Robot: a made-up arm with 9 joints.
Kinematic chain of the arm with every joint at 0, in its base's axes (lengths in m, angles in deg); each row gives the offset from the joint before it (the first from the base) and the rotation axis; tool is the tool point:
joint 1: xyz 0 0 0.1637 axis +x
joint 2: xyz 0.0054 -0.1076 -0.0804 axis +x
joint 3: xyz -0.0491 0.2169 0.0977 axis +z
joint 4: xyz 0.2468 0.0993 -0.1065 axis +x
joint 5: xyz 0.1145 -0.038 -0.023 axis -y
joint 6: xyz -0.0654 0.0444 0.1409 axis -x
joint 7: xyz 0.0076 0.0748 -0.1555 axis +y
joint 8: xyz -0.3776 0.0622 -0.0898 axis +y
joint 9: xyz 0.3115 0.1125 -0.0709 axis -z
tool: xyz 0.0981 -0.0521 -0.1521
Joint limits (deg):
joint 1: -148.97..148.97
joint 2: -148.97..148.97
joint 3: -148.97..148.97
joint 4: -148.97..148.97
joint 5: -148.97..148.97
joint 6: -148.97..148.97
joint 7: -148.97..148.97
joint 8: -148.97..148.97
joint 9: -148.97..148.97
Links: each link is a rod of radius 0.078 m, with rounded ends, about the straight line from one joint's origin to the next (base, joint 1, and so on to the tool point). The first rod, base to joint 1, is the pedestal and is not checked.
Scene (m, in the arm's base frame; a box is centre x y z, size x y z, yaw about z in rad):
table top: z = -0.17
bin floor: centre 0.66 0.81 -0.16 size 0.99 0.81 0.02 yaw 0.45
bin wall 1: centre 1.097 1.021 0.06 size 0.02 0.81 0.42 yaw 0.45
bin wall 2: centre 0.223 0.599 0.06 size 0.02 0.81 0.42 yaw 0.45
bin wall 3: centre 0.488 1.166 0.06 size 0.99 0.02 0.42 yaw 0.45
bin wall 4: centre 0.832 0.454 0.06 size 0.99 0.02 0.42 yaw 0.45
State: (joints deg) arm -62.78 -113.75 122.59 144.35 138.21 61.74 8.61 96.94 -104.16
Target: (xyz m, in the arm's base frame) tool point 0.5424 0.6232 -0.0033
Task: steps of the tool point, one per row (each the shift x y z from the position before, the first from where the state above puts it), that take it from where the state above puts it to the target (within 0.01 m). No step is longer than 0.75 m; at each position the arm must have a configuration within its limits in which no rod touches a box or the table.
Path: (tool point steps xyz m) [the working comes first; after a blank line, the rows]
Joints at the target: -148.97 -148.97 19.48 96.85 148.97 61.72 -69.40 82.80 -89.57
Straight joint move there: clear.

1: 0.2211 -0.1232 0.5795
2: 0.3291 0.2110 0.5699
3: 0.3841 0.5107 0.3415
4: 0.3605 0.6296 -0.0401
5: 0.2574 0.4965 -0.4148
6: 0.0975 0.1737 -0.6102
7: -0.0768 -0.1733 -0.5422

